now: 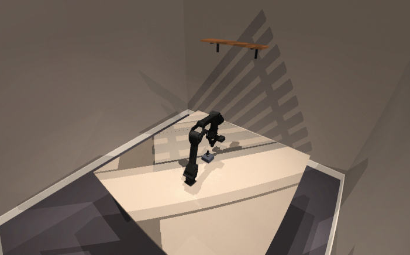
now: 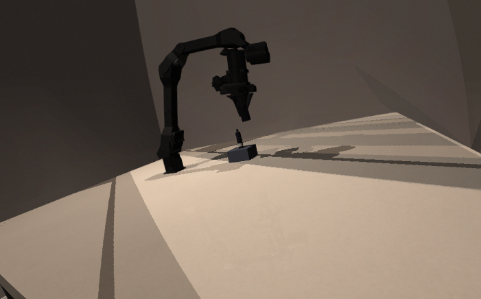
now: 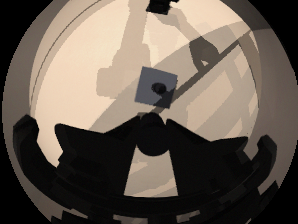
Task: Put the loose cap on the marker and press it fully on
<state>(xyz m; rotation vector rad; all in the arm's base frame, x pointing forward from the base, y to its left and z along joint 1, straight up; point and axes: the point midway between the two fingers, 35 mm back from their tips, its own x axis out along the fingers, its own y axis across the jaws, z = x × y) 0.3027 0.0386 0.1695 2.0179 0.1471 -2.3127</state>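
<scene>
My gripper tip is now 12 cm above the grey holder block, 3 cm past it and 1 cm to the right of it. Also, from my gripper tip: black cap 1 cm ahead, 1 cm above.
</scene>
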